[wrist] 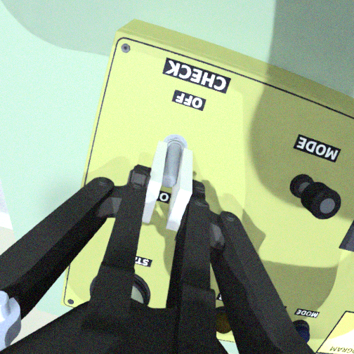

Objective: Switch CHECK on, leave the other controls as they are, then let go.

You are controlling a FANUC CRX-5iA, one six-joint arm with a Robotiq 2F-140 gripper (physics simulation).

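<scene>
The CHECK switch (173, 162) is a grey metal lever on the yellow panel (220, 130), upper middle in the wrist view. The view is upside down, with the OFF label (189, 100) above the lever's base and the ON label (164, 197) below it, partly hidden by the fingers. The lever's tip lies toward ON. My gripper (170, 161) is shut on the lever, with one white pad on each side of it.
The black MODE knob (320, 200) stands out from the panel to the right of my fingers. Below, partly behind my gripper, are the STATUS lamp (142, 289), an amber lamp (224, 321) and a blue lamp (302, 328). A printed card shows at the lower right.
</scene>
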